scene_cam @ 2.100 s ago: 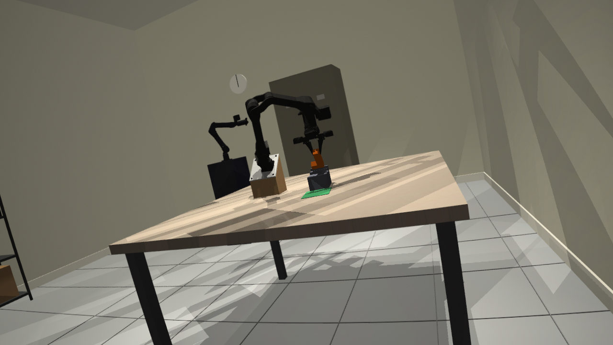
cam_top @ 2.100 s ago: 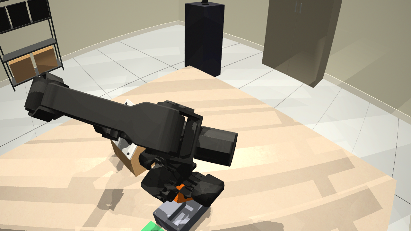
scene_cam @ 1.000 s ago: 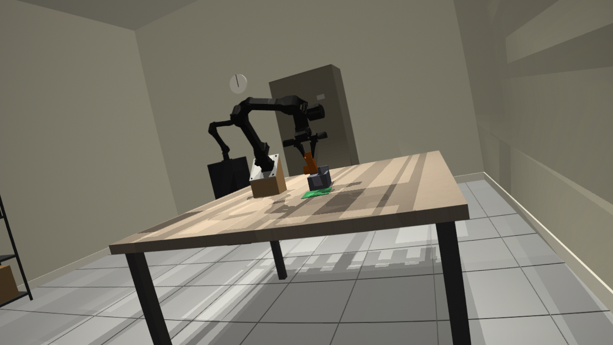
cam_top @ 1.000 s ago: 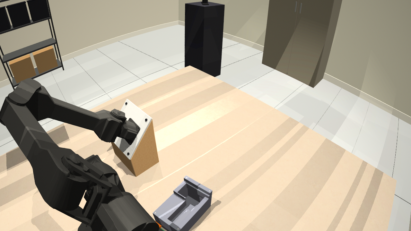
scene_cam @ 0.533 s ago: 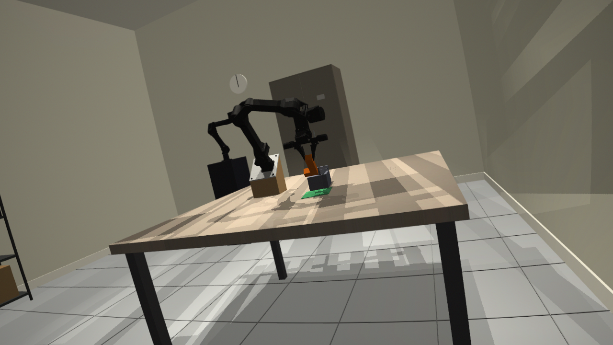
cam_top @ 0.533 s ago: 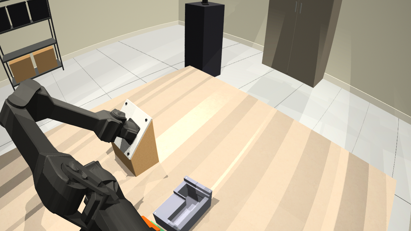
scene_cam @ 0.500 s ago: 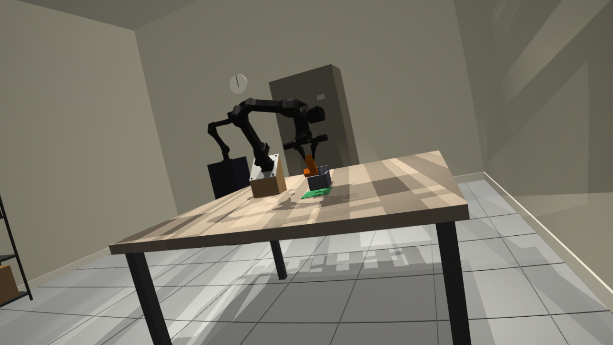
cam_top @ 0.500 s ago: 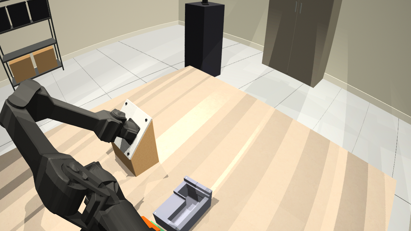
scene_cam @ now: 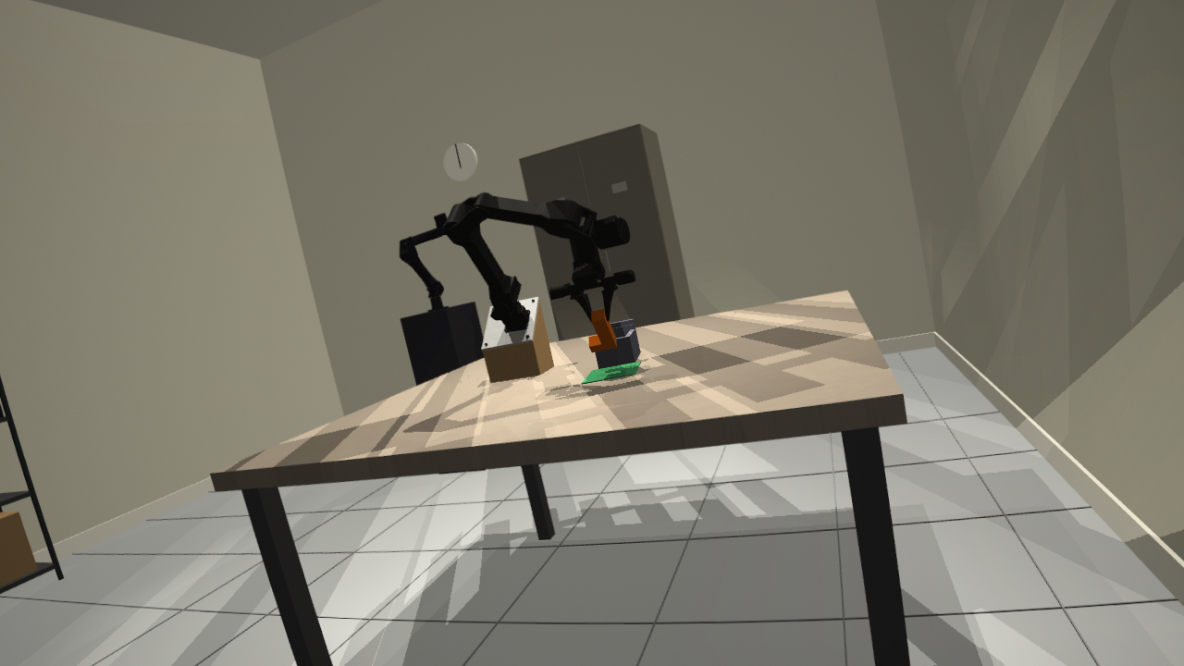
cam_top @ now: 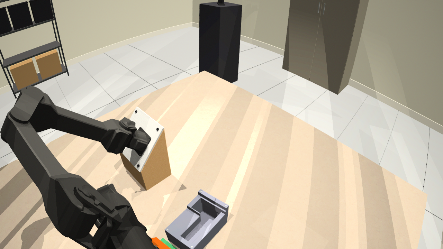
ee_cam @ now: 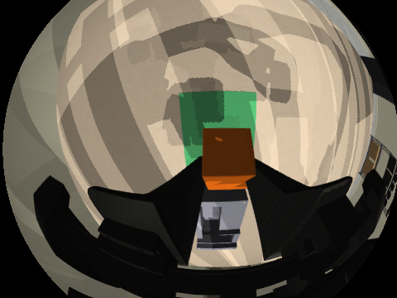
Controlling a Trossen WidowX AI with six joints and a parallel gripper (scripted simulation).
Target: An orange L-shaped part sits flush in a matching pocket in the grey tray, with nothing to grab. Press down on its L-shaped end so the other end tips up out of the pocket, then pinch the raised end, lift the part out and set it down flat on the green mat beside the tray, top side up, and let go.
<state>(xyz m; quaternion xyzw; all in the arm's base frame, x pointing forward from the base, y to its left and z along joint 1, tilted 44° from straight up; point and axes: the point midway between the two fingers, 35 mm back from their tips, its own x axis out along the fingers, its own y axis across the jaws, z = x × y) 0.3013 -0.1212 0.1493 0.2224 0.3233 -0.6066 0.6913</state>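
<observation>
Now: gripper tip 10 mm past the green mat, 20 mm to the right of it and 130 mm above it. The rest, counted from my gripper tip: orange L-shaped part: 20 mm behind, 30 mm to the left, 30 mm below.
</observation>
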